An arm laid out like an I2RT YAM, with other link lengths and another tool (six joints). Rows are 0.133 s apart.
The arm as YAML. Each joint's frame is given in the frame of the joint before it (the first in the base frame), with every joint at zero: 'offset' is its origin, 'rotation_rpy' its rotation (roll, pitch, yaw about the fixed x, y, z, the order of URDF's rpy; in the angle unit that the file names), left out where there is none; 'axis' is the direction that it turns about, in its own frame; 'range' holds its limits. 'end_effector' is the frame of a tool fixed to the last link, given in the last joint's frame.
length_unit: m
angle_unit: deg
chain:
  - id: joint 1
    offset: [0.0, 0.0, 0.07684]
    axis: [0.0, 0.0, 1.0]
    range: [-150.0, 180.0]
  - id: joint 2
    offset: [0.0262, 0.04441, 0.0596]
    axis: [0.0, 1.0, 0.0]
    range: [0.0, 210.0]
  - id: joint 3
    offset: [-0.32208, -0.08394, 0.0]
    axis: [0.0, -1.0, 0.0]
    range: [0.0, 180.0]
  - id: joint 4
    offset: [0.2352, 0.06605, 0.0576]
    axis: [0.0, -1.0, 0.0]
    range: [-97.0, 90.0]
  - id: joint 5
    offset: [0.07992, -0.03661, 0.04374]
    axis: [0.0, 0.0, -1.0]
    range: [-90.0, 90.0]
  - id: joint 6
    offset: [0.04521, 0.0, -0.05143]
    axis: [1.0, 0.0, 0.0]
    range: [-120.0, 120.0]
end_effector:
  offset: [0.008, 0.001, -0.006]
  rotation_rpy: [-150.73, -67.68, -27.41]
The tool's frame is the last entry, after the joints.
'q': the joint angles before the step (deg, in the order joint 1, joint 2, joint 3, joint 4, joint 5, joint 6). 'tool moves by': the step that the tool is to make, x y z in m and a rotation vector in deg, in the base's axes. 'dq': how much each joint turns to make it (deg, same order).
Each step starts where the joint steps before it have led.
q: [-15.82, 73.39, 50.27, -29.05, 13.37, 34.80]
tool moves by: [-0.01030, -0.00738, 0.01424, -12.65, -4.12, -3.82]
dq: [0.04, -4.44, -2.50, 7.05, 10.76, -4.84]
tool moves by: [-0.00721, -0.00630, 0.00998, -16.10, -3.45, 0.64]
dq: [-0.03, -4.31, -5.73, 15.71, 8.05, -13.78]
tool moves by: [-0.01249, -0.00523, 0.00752, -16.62, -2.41, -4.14]
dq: [-0.01, -3.57, -7.65, 20.72, 9.32, -16.12]
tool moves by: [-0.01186, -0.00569, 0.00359, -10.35, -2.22, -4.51]
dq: [-1.36, -1.06, -6.32, 18.87, 4.04, -12.35]
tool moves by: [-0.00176, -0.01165, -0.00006, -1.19, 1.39, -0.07]
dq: [-3.70, 0.82, -0.03, 1.34, -3.67, -2.04]
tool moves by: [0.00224, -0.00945, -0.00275, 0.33, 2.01, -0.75]
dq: [-2.32, 1.66, 0.70, -0.67, -1.58, -0.56]
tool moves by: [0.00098, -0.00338, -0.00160, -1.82, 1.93, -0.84]
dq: [-0.58, 1.06, -0.59, 2.68, 0.23, -3.21]
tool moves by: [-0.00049, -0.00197, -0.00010, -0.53, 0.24, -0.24]
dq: [-0.54, 0.25, -0.20, 0.93, -0.32, -0.75]
